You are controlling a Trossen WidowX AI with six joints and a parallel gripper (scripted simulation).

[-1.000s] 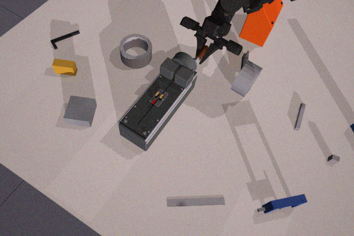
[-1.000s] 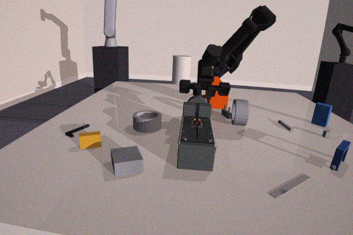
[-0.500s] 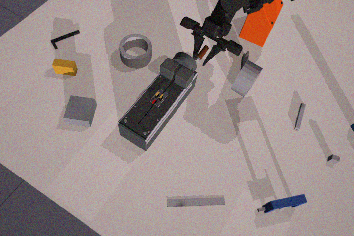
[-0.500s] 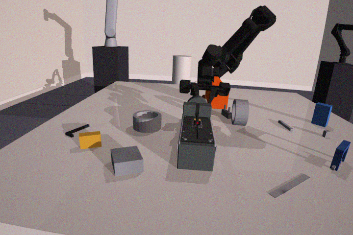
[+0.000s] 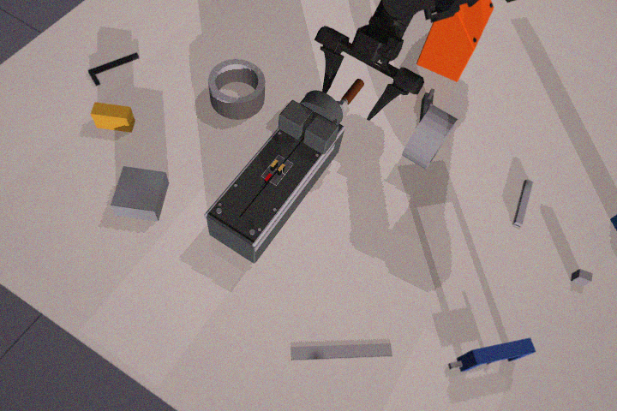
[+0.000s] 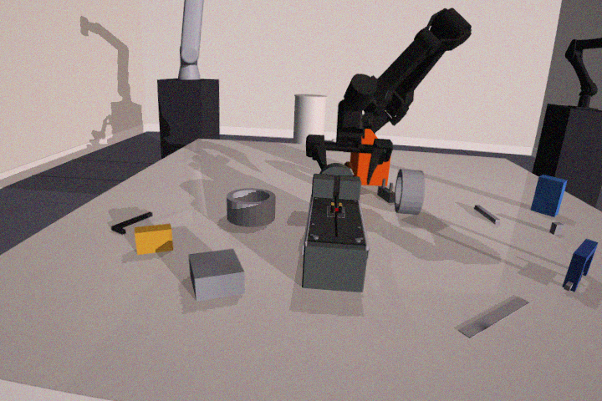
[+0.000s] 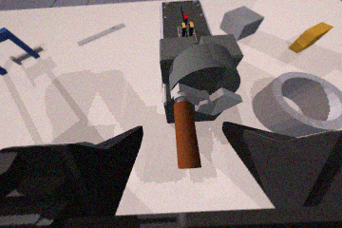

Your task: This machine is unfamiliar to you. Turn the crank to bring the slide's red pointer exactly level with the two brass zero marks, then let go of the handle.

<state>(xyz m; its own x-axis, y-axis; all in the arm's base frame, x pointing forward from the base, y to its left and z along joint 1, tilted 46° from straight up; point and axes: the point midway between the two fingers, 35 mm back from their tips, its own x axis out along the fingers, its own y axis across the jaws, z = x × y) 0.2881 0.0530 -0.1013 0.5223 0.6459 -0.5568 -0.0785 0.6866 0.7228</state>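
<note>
Now: gripper tip 1 cm past the crank handle and 3 cm below it. From my gripper tip the other things lie so: red pointer 20 cm ahead, 1 cm to the right, 1 cm above; then grey cube 32 cm ahead, 17 cm to the right, 6 cm below; then yellow block 25 cm ahead, 31 cm to the right, 6 cm below.
</note>
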